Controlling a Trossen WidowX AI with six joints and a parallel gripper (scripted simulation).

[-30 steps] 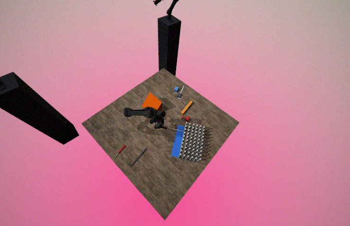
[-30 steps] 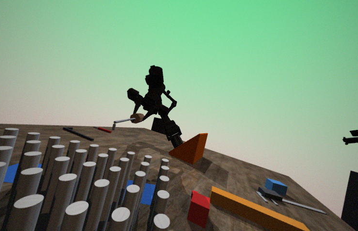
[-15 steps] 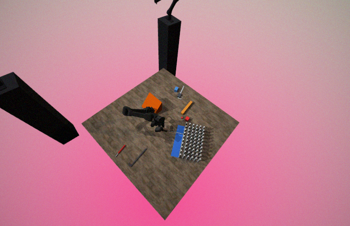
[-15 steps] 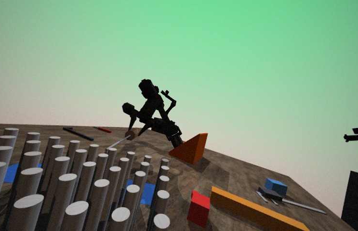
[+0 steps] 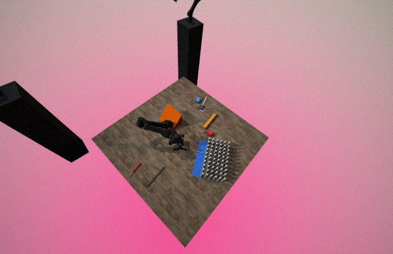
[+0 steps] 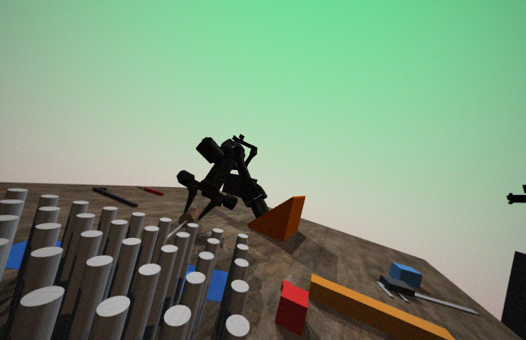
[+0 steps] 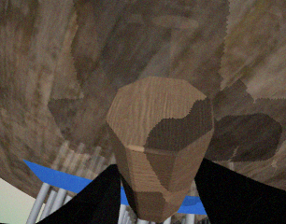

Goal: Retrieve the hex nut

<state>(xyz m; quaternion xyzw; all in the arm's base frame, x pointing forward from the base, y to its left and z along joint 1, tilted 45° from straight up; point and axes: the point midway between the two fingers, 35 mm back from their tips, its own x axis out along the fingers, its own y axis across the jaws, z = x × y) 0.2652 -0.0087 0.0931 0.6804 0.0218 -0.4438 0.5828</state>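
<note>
Now: gripper tip 170 mm short of the blue taped strip, 80 mm to the right of it and 50 mm above it. Round my gripper tip: red cube 330 mm to the left, 50 mm ahead, 30 mm below; red screwdriver 480 mm to the right, 110 mm behind, 40 mm below; orange bar 440 mm to the left, 70 mm behind, 30 mm below.
</note>
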